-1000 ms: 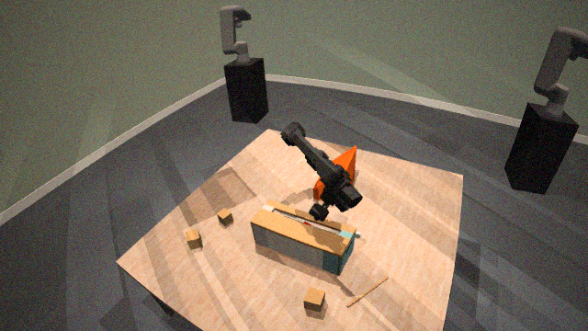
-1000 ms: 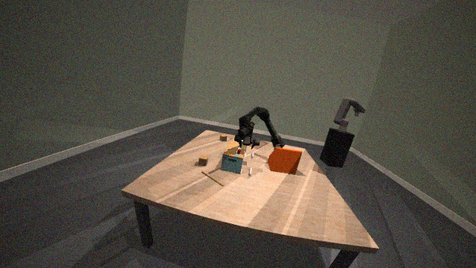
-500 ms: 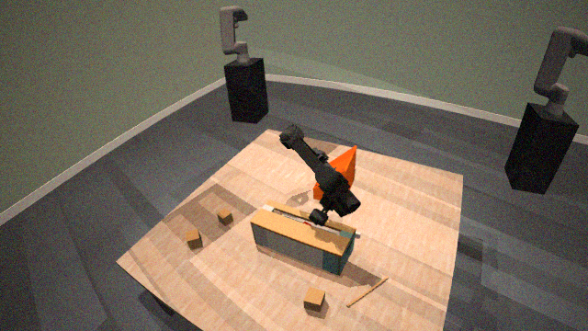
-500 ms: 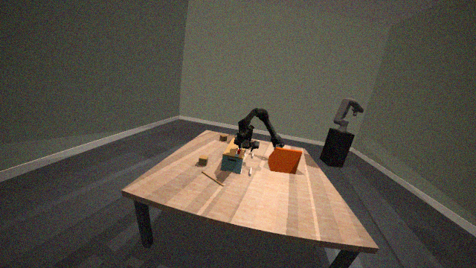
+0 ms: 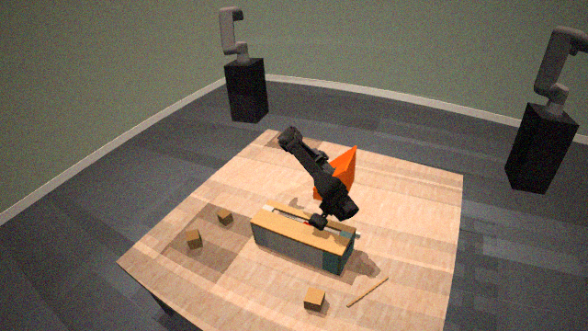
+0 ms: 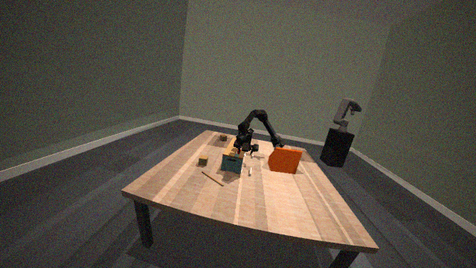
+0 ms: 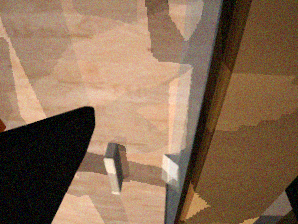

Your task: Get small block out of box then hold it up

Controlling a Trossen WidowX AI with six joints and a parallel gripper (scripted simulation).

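Now: the long box 30 mm ahead of my gripper tip, 40 mm to the right of it and 30 mm below it. From my gripper tip the other things lie so: thin stick: 210 mm ahead, 250 mm to the left, 90 mm below; then red block: 40 mm ahead, 50 mm to the right, 10 mm below.
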